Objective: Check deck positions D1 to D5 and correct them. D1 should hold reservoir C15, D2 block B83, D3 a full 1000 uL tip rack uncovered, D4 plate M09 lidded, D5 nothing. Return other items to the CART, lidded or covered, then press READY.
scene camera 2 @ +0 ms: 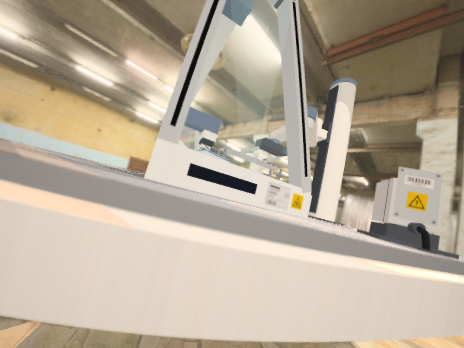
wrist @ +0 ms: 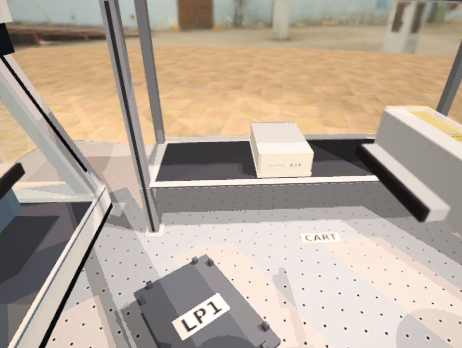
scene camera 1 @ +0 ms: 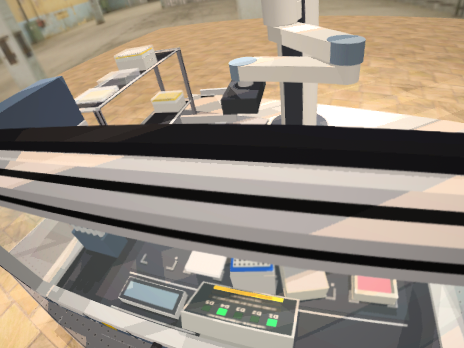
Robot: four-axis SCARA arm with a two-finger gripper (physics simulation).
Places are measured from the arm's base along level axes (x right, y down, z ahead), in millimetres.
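Pixels of known places: gripper, between the fingertips: (scene camera 2: 254,155) (wrist: 193,139) (scene camera 1: 192,105).
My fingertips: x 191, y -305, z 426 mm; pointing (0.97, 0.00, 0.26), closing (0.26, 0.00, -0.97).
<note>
Behind a point stands the place of what it marks.
In scene camera 1, the deck holds a pink-filled reservoir (scene camera 1: 372,284) {x -357, y -71, z 660 mm}, a beige block-like item (scene camera 1: 306,284) {x -229, y -111, z 725 mm}, a blue-topped tip rack (scene camera 1: 252,274) and a white plate (scene camera 1: 205,264); the corner-marked spot left of the plate is bare. My gripper (scene camera 1: 207,106) (wrist: 193,139) {x 191, y -305, z 426 mm} is open and empty, outside the deck frame and facing the cart (scene camera 1: 185,75) {x 521, y -239, z 36 mm} (wrist: 200,161) {x 492, y -113, z 516 mm}. A white box (wrist: 284,150) {x 476, y -154, z 376 mm} stands on the cart shelf, between and beyond the fingers. A yellow-topped tip rack (wrist: 440,124) {x 557, y -183, z 121 mm} is partly hidden behind the right finger. Codes are unreadable; the READY button cannot be made out.
The LP1 stand (wrist: 185,286) {x 283, y -63, z 483 mm} lies below the gripper. A frame post (wrist: 131,125) {x 405, y -213, z 581 mm} rises left of the cart shelf. The deck panel (scene camera 1: 240,312) shows green lamps at D1 and D4. A dark blue tube holder (scene camera 1: 102,243) stands at the deck's end.
</note>
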